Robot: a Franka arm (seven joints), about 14 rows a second.
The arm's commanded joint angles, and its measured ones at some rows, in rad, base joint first. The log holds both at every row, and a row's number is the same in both.
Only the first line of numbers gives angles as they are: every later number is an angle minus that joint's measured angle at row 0.
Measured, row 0:
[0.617, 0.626, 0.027, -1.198, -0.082, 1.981, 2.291]
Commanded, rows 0 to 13:
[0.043, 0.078, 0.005, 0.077, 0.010, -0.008, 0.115]
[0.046, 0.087, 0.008, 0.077, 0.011, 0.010, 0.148]
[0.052, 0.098, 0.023, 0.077, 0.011, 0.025, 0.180]
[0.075, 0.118, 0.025, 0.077, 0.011, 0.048, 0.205]
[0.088, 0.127, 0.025, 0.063, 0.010, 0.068, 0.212]
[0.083, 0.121, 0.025, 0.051, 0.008, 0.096, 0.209]
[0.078, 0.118, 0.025, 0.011, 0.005, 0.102, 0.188]
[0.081, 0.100, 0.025, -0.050, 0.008, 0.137, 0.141]
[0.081, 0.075, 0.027, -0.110, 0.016, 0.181, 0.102]
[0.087, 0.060, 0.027, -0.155, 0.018, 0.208, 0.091]
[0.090, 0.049, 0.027, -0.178, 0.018, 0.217, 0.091]
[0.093, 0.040, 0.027, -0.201, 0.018, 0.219, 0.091]
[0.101, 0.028, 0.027, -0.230, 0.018, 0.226, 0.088]
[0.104, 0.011, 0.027, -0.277, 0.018, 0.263, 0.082]
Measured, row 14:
[0.103, 0.089, 0.020, -0.148, 0.002, 0.206, 0.112]
